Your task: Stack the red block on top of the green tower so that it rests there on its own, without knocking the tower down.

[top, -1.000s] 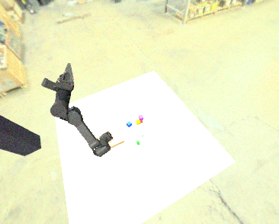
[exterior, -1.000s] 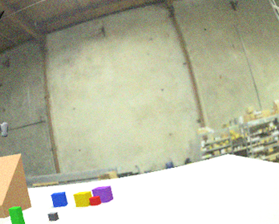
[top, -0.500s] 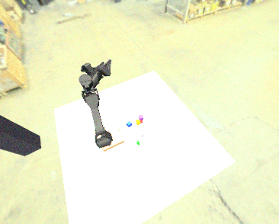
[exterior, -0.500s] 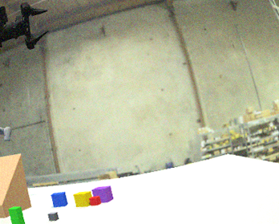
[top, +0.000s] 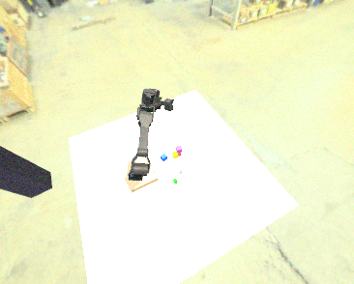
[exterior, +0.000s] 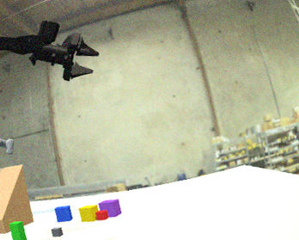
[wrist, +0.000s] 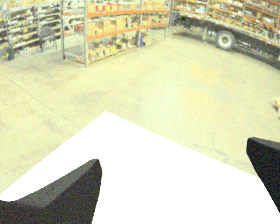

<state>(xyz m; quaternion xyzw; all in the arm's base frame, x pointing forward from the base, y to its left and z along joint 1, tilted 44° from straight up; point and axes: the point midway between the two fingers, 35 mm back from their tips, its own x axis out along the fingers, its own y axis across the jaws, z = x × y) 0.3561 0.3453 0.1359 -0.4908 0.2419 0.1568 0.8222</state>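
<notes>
The red block lies 44 cm below my gripper tip, 14 cm to the right of it and 2 cm behind it. From my gripper tip the other things lie so: blue block 44 cm below, 14 cm behind, 11 cm to the right; purple block 43 cm below, 11 cm to the right, 1 cm behind; yellow block 44 cm below, 14 cm to the right, 6 cm behind.
</notes>
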